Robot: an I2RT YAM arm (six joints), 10 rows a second.
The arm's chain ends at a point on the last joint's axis. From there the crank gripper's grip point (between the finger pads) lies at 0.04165 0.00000 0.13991 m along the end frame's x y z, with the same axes.
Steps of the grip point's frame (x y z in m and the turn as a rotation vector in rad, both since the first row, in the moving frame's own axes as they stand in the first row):
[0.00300 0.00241 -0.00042 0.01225 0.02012 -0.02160]
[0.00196 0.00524 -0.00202 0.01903 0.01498 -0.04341]
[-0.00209 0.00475 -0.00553 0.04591 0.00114 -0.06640]
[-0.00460 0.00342 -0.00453 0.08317 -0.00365 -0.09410]
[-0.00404 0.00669 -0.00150 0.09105 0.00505 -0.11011]
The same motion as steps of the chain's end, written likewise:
[0.00022 0.00505 0.00046 0.01225 0.02012 -0.02160]
[-0.00003 0.00975 -0.00134 0.01903 0.01498 -0.04341]
[-0.00194 0.01393 -0.00527 0.04591 0.00114 -0.06640]
[-0.00336 0.01892 -0.00403 0.08317 -0.00365 -0.09410]
[-0.00379 0.02399 -0.00050 0.09105 0.00505 -0.11011]

